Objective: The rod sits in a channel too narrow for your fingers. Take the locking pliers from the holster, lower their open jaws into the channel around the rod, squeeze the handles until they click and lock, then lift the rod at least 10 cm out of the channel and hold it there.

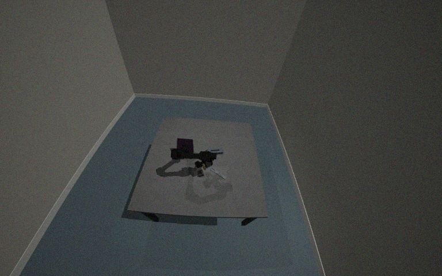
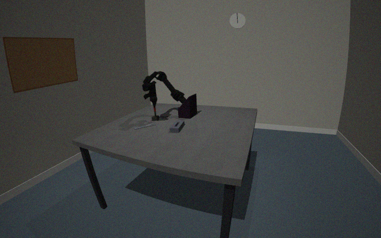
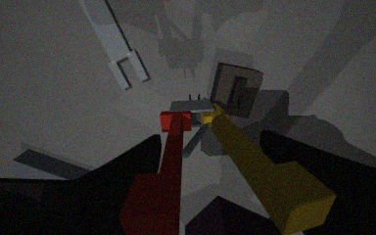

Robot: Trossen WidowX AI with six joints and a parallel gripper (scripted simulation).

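My gripper tip is now 26 cm to the right of the channel block, 14 cm short of it and 12 cm above it. Also, from my gripper tip: yellow handle (1 cm to the right, 1 cm behind); holster block (13 cm below, 4 cm behind, 2 cm to the right).
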